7 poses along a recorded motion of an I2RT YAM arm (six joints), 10 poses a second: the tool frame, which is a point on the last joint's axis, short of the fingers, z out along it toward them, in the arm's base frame.
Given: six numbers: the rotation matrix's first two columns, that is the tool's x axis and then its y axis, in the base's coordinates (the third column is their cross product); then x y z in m.
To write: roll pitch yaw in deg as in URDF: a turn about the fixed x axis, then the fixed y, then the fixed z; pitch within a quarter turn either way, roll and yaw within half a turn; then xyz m. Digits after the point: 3 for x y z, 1 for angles.
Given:
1: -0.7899 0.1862 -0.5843 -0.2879 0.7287 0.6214 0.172 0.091 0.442
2: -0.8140 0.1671 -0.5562 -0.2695 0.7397 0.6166 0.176 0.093 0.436
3: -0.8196 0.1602 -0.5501 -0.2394 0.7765 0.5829 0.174 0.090 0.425
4: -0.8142 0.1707 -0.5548 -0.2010 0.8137 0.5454 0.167 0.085 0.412
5: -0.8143 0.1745 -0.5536 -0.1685 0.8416 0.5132 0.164 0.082 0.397
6: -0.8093 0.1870 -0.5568 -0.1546 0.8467 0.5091 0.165 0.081 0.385
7: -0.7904 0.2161 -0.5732 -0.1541 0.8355 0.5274 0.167 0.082 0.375
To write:
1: 130.0 35.8 166.7 0.172 0.091 0.442
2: 132.1 33.8 168.4 0.176 0.093 0.436
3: 135.7 33.4 168.9 0.174 0.090 0.425
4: 139.0 33.7 168.2 0.167 0.085 0.412
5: 142.0 33.6 167.9 0.164 0.082 0.397
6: 142.2 33.8 167.0 0.165 0.081 0.385
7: 139.9 35.0 164.7 0.167 0.082 0.375
